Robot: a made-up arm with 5 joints.
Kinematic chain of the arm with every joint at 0, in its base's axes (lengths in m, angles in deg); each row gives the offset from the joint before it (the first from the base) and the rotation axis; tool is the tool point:
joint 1: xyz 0 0 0.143 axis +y
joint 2: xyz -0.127 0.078 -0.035 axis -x
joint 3: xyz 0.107 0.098 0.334 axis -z
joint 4: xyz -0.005 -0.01 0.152 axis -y
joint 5: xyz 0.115 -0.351 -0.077 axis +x
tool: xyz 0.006 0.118 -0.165
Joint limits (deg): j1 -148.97..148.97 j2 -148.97..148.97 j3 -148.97..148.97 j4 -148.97..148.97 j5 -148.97..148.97
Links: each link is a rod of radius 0.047 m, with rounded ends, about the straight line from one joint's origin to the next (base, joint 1, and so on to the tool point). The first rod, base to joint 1, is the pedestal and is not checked.
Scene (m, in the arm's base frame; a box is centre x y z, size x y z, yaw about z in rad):
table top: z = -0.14
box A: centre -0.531 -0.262 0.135 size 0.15 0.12 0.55 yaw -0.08
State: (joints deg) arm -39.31 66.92 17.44 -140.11 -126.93
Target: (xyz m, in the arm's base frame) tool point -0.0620 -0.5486 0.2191
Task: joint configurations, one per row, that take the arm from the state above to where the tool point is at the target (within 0.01 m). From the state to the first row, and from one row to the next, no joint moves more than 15 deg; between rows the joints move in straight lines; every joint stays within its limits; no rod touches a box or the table.
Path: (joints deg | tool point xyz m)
1: -34.99 54.15 15.16 -137.85 -128.74 | -0.5696 0.2057 0.4311
2: -30.68 41.39 12.88 -135.60 -130.56 | -0.5308 0.0553 0.4984
3: -26.36 28.62 10.59 -133.34 -132.37 | -0.4676 -0.0928 0.5285
4: -22.04 15.85 8.31 -131.09 -134.18 | -0.3891 -0.2294 0.5190
5: -25.21 4.41 2.87 -131.21 -134.04 | -0.3331 -0.3448 0.4558
6: -28.39 -7.04 -2.57 -131.34 -133.90 | -0.2589 -0.4393 0.3793
7: -31.56 -18.48 -8.01 -131.46 -133.75 | -0.1675 -0.5081 0.2978
8: -34.73 -29.93 -13.46 -131.59 -133.61 | -0.0620 -0.5486 0.2191

